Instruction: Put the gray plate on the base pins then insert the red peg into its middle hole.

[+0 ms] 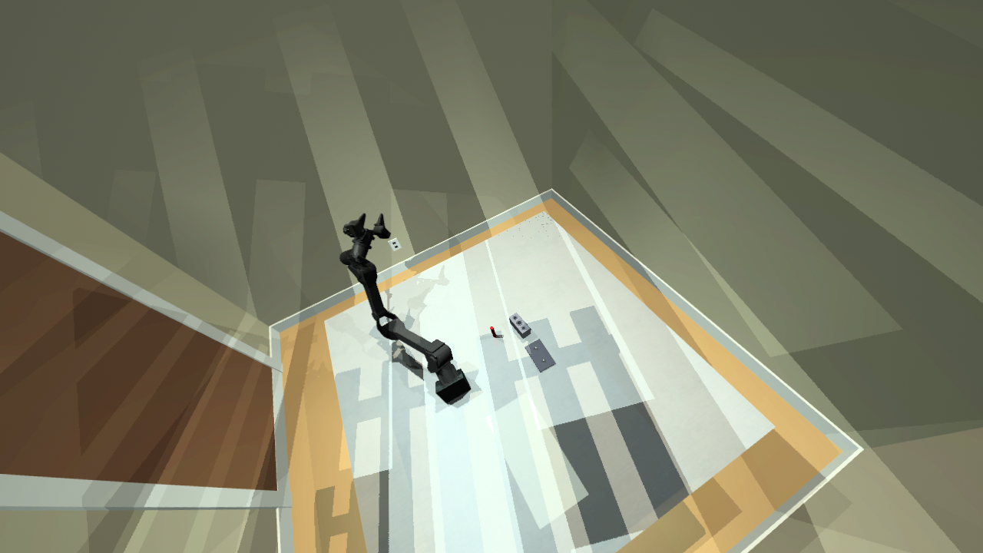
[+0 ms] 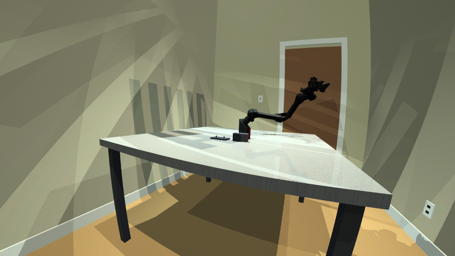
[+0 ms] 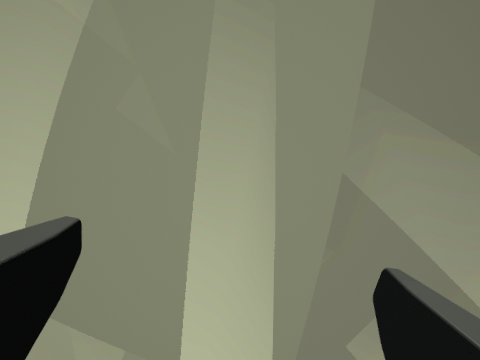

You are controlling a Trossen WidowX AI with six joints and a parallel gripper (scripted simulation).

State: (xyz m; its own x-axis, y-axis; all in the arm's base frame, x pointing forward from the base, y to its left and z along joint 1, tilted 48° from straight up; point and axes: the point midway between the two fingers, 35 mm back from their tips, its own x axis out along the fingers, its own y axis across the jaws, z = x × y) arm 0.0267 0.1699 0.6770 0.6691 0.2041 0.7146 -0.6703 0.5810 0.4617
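The gray plate lies 58 cm to the right of my gripper tip, 40 cm below it and 26 cm ahead of it. From my gripper tip the other things lie so: red peg (54 cm to the right, 40 cm below, 15 cm ahead).
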